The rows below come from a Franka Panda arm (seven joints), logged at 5 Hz.
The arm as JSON. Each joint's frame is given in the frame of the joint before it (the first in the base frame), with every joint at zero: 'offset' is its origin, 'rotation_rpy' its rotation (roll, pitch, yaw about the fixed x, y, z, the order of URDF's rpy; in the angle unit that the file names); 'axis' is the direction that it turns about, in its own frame. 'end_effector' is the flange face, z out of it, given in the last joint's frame.
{
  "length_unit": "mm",
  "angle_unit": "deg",
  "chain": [
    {
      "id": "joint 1",
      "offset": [
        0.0,
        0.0,
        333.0
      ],
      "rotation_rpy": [
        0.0,
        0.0,
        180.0
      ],
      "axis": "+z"
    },
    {
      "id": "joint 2",
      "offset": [
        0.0,
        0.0,
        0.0
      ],
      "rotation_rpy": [
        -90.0,
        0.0,
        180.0
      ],
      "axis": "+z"
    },
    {
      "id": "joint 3",
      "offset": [
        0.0,
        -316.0,
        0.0
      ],
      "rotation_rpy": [
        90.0,
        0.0,
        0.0
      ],
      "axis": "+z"
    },
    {
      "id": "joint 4",
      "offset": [
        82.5,
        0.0,
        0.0
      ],
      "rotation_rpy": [
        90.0,
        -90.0,
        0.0
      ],
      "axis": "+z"
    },
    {
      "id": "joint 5",
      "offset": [
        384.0,
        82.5,
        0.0
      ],
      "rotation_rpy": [
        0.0,
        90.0,
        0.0
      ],
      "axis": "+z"
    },
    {
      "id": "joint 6",
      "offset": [
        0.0,
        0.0,
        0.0
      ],
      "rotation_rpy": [
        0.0,
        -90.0,
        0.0
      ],
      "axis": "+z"
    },
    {
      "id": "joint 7",
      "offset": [
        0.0,
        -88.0,
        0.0
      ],
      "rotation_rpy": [
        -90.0,
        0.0,
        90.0
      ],
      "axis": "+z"
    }
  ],
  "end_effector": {
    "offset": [
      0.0,
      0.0,
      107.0
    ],
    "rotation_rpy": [
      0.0,
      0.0,
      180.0
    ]
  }
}
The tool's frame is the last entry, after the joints.
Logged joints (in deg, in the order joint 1, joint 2, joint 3, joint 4, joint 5, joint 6, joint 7), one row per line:
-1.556 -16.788 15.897 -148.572 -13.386 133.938 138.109
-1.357 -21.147 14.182 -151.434 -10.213 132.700 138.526
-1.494 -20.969 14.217 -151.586 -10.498 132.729 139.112
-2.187 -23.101 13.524 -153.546 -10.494 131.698 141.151
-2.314 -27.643 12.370 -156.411 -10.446 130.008 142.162
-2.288 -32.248 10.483 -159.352 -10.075 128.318 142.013
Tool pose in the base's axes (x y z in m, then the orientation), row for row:
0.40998 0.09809 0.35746 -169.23 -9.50 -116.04
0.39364 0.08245 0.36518 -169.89 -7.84 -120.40
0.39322 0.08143 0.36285 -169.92 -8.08 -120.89
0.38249 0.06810 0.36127 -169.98 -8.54 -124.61
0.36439 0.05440 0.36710 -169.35 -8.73 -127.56
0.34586 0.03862 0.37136 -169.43 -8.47 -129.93
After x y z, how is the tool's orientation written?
As angles about the fixed x, y, z axes (roll, pitch, yaw), in degrees.
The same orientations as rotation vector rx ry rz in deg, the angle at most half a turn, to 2 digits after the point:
94.55 -148.82 21.86
88.97 -153.19 19.63
88.19 -153.30 19.73
82.82 -155.30 19.77
78.74 -157.06 20.62
75.42 -158.64 20.23

